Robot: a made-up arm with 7 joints. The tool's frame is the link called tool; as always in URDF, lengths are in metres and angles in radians. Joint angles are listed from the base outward.
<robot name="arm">
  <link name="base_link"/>
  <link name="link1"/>
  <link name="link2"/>
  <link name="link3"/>
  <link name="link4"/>
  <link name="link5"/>
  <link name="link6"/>
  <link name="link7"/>
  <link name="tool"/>
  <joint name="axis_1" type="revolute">
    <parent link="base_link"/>
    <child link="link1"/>
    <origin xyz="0 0 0.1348"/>
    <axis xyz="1 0 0"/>
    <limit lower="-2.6" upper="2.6"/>
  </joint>
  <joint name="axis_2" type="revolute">
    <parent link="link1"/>
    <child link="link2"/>
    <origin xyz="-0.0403 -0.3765 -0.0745"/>
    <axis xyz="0 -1 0"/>
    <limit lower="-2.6" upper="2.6"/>
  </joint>
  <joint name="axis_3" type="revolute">
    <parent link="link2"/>
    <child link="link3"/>
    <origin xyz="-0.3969 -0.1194 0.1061"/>
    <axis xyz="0 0 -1"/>
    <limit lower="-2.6" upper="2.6"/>
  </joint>
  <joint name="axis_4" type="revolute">
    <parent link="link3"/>
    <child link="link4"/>
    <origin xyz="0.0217 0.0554 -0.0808"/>
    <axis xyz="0 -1 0"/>
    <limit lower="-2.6" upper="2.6"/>
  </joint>
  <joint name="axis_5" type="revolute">
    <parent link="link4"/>
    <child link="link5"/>
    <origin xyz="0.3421 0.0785 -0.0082"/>
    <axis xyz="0 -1 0"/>
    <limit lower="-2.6" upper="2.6"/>
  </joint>
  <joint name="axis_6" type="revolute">
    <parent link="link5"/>
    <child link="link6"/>
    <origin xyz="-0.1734 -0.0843 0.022"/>
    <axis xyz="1 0 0"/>
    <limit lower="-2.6" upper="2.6"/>
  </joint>
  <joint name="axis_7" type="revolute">
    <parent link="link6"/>
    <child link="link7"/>
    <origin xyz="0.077 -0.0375 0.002"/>
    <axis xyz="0 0 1"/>
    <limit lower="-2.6" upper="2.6"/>
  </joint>
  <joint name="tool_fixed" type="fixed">
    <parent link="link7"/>
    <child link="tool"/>
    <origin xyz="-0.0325 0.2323 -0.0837"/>
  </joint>
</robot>
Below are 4 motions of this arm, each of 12 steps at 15 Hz.
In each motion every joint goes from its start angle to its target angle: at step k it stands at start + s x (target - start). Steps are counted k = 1, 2, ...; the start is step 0. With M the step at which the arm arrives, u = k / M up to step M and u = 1 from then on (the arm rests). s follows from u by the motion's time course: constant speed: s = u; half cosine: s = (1 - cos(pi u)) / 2; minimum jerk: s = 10 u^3 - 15 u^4 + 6 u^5.
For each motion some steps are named. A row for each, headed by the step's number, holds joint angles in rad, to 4 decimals.
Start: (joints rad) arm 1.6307 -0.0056 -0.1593 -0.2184 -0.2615 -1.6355 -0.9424
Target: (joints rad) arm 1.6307 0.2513 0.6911 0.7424 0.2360 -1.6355 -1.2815
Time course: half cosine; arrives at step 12
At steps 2, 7, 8, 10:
2: 1.6307 0.0116 -0.1023 -0.1540 -0.2282 -1.6355 -0.9651
7: 1.6307 0.1561 0.3759 0.3863 0.0516 -1.6355 -1.1558
8: 1.6307 0.1871 0.4785 0.5022 0.1116 -1.6355 -1.1967
10: 1.6307 0.2341 0.6341 0.6780 0.2027 -1.6355 -1.2588

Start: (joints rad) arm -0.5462 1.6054 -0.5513 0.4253 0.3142 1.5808 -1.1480
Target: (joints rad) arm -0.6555 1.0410 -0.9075 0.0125 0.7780 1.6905 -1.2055
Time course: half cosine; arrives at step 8
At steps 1, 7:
1: -0.5504 1.5839 -0.5649 0.4096 0.3319 1.5850 -1.1502
7: -0.6513 1.0625 -0.8939 0.0282 0.7603 1.6863 -1.2033

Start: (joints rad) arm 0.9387 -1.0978 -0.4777 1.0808 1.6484 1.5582 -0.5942
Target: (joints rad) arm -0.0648 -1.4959 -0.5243 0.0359 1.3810 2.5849 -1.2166
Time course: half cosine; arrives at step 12
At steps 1, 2, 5, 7, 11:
1: 0.9216 -1.1046 -0.4785 1.0630 1.6438 1.5757 -0.6048
2: 0.8715 -1.1245 -0.4808 1.0108 1.6305 1.6270 -0.6359
5: 0.5668 -1.2453 -0.4950 0.6936 1.5493 1.9387 -0.8249
7: 0.3071 -1.3484 -0.5070 0.4231 1.4801 2.2044 -0.9859
11: -0.0477 -1.4891 -0.5235 0.0537 1.3856 2.5674 -1.2060

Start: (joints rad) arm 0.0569 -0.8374 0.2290 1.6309 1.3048 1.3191 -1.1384
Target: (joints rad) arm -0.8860 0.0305 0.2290 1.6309 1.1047 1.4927 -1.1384
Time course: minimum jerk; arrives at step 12
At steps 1, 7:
1: 0.0521 -0.8330 0.2290 1.6309 1.3038 1.3200 -1.1384
7: -0.5592 -0.2703 0.2290 1.6309 1.1741 1.4325 -1.1384

